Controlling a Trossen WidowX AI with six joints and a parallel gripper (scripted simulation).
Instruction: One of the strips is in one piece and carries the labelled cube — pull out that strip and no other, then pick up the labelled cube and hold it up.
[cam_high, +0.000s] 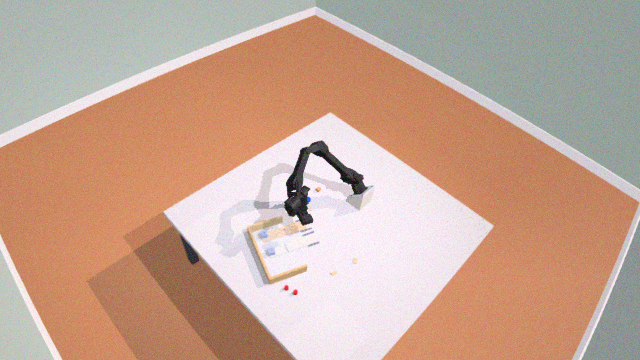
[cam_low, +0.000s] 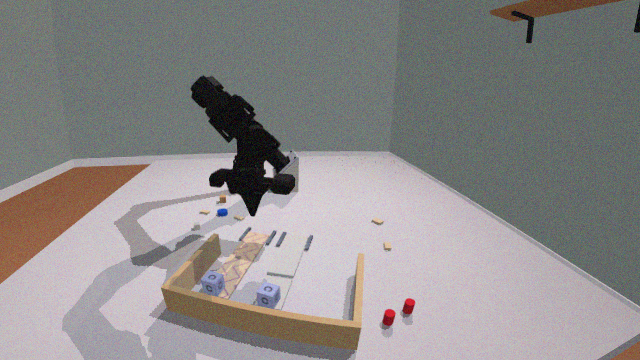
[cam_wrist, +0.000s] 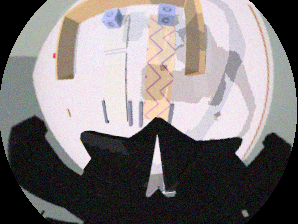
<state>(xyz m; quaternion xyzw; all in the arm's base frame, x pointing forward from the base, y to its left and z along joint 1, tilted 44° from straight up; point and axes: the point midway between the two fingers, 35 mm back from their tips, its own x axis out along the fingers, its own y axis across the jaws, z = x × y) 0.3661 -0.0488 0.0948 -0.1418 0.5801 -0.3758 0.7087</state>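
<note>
Now: the wooden strip 8 cm ahead of my gripper tip, 3 cm to the right of it and 7 cm below it. Also, from my gripper tip: blue disc: 16 cm behind, 10 cm to the right, 7 cm below.
</note>
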